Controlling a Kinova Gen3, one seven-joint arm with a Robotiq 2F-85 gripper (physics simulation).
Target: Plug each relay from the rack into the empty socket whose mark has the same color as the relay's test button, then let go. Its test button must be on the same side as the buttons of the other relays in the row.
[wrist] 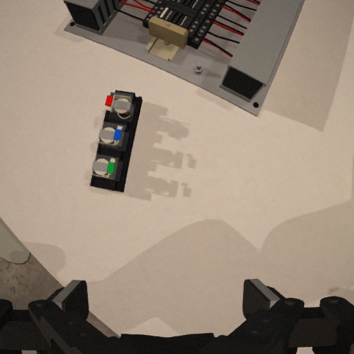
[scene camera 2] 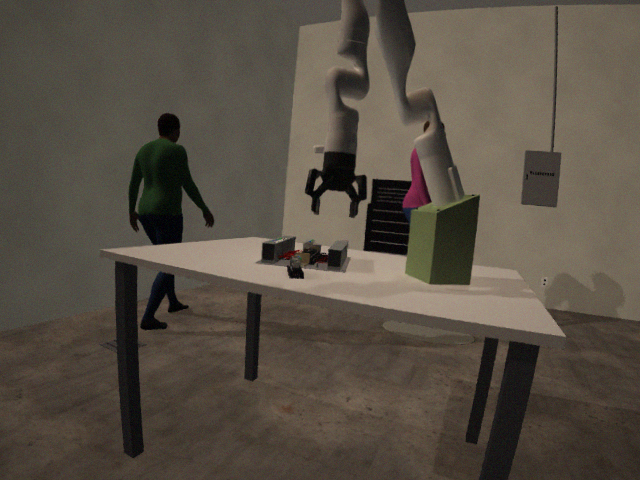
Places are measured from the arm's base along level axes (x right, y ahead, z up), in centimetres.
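Pixels of known places: gripper, between the fingertips: [scene camera 2: 334, 216]; arm's base, origin of its link: [scene camera 2: 447, 201].
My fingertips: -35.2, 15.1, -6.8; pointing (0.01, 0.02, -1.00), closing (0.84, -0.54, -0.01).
Observation:
Ahead of a thing's pixels: the offset from my fingertips to its middle, as dx, dy, dz. "*": to the spot under its first point.
A black rack {* -1.0, +9.9, -15.7} [scene camera 2: 296, 275] [wrist: 133, 127] stands on the table in front of the socket board. It holds three clear relays in a line. The far relay [wrist: 123, 105] has a red test button on its left in the wrist view. The middle relay [wrist: 108, 135] has a blue button and the near relay [wrist: 102, 167] a green button, both on the right. The black socket row [wrist: 182, 10] shows partly at the top of the wrist view; its colour marks and seated relays cannot be made out. My gripper [scene camera 2: 334, 213] [wrist: 165, 298] is open and empty, high above the table.
The grey base plate [wrist: 200, 81] carries the sockets, red and black wires, a tan end block [wrist: 168, 32] and grey wire ducts {+28.8, +18.0, -13.1} [scene camera 2: 338, 254] [wrist: 265, 45] on both sides. A green pedestal [scene camera 2: 447, 248] bears the arm at the right. A person [scene camera 2: 161, 178] is behind the table.

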